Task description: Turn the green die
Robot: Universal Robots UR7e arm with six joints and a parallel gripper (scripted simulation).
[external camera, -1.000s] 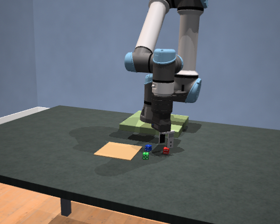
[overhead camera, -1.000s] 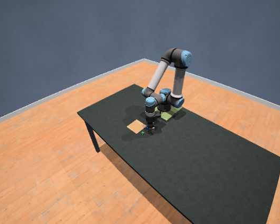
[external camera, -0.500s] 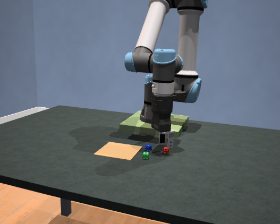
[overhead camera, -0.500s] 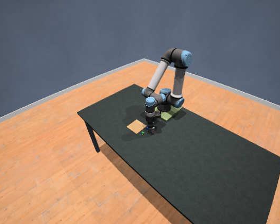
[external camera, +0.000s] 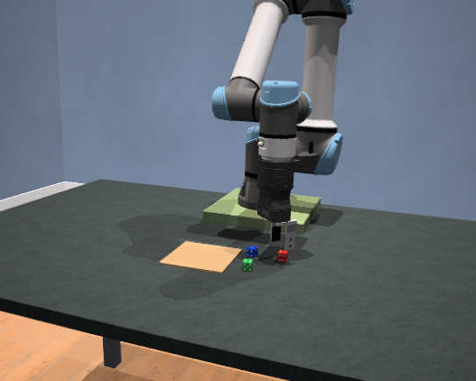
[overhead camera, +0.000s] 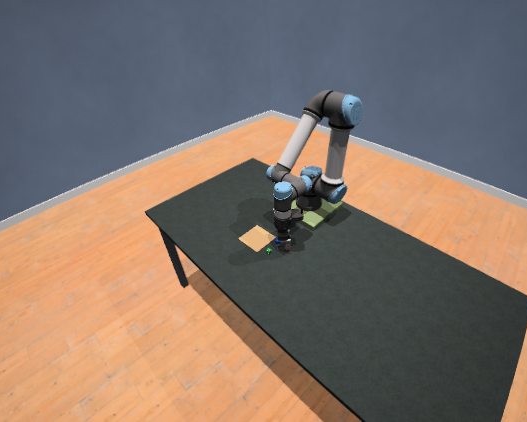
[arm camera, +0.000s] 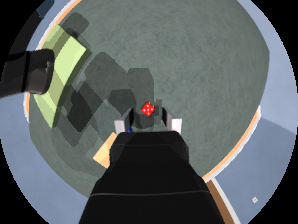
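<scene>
Now: hand 4 cm above the red die. From my hand the other things lie so: tan mat: 6 cm ahead, 16 cm to the right, 5 cm below; then green die: 8 cm ahead, 5 cm to the right, 4 cm below; then blue die: 7 cm to the right, 4 cm below.
</scene>
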